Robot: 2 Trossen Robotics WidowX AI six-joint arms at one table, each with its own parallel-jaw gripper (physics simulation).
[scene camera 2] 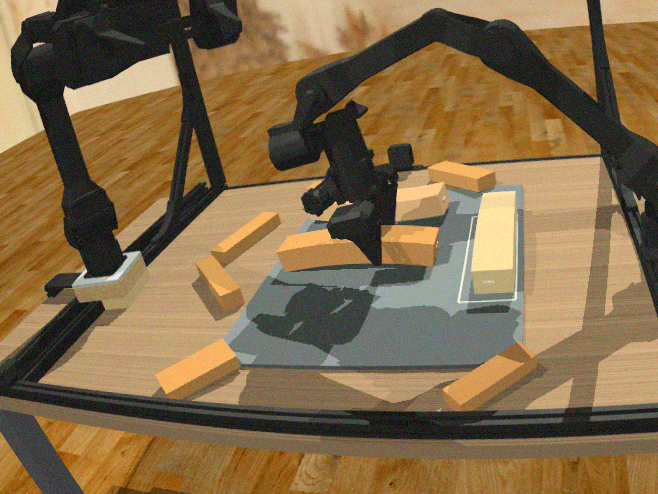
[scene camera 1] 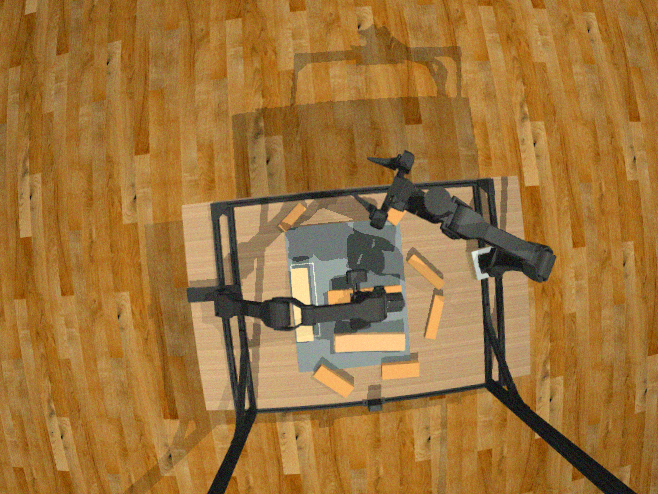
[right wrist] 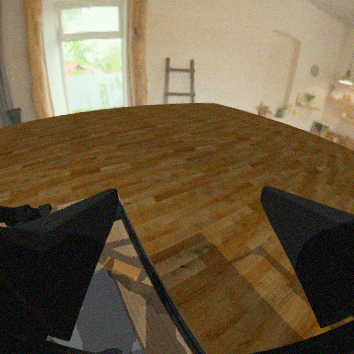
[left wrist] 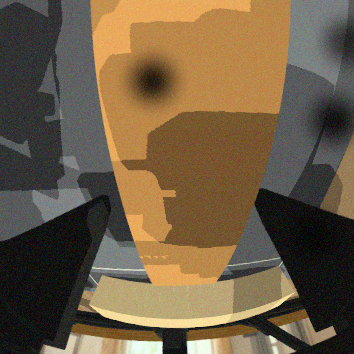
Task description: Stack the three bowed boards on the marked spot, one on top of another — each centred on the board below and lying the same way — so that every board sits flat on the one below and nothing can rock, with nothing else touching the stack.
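A pale yellow board lies inside the marked white outline, nearer its right line in scene camera 2. An orange bowed board lies crosswise to it on the grey mat, middle arched up. A lighter orange board lies roughly parallel behind it in scene camera 2. My left gripper is open and low over the orange bowed board, one finger at each side, not gripping. My right gripper is open and empty, high above the table's far edge in scene camera 1.
Several small orange blocks lie around the grey mat, among them one block and another. A white-topped pale block stands at the right arm's lower part. A dark frame borders the table.
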